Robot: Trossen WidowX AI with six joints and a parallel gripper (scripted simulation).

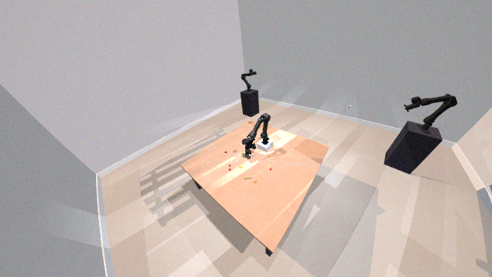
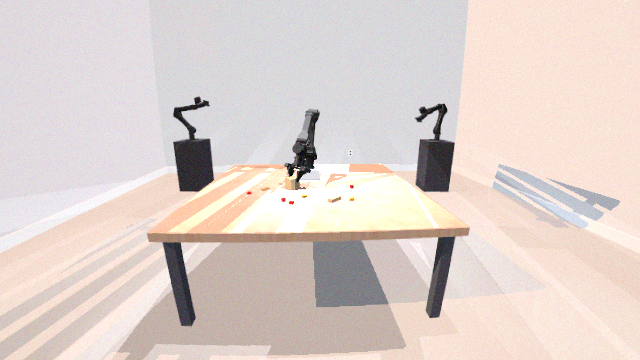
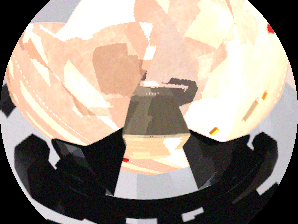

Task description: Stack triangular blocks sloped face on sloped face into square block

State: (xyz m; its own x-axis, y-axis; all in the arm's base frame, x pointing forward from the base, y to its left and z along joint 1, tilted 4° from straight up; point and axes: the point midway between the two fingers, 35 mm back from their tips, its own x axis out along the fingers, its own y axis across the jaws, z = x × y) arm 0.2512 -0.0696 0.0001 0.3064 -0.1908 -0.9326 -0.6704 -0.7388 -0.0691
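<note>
The triangular block is 1 cm behind my gripper tip and 1 cm above it. Also, from my gripper tip: short tan stick: 24 cm to the left, 21 cm ahead, 3 cm below.
</note>
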